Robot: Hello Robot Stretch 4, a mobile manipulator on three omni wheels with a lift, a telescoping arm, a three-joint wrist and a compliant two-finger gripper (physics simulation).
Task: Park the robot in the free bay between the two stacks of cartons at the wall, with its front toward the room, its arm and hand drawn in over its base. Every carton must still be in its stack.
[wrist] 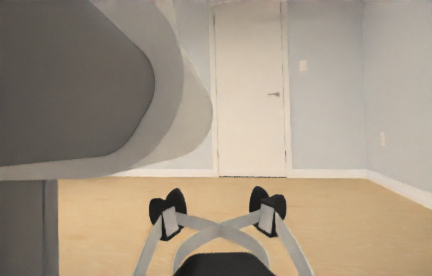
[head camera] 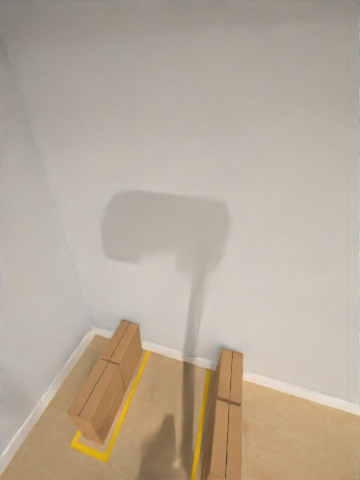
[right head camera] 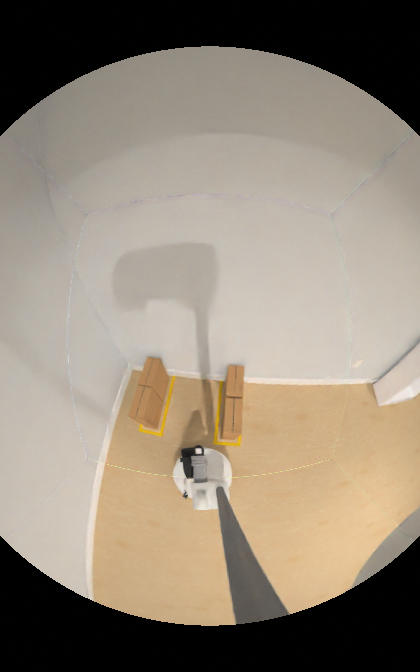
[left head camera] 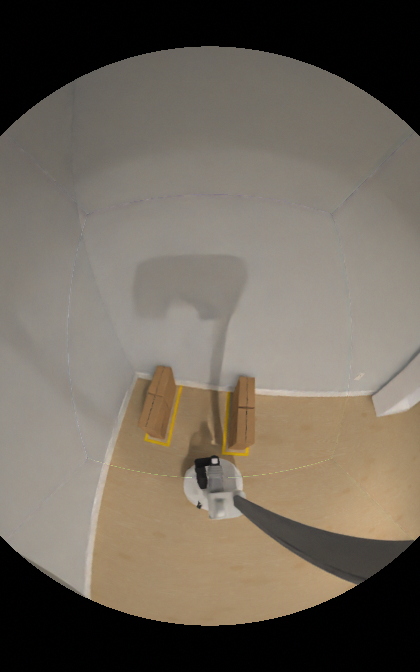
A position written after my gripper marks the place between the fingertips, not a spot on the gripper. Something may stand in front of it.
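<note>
A white door (wrist: 251,130) is there for me to see, and along with it I see my own gripper (wrist: 217,203).
</note>
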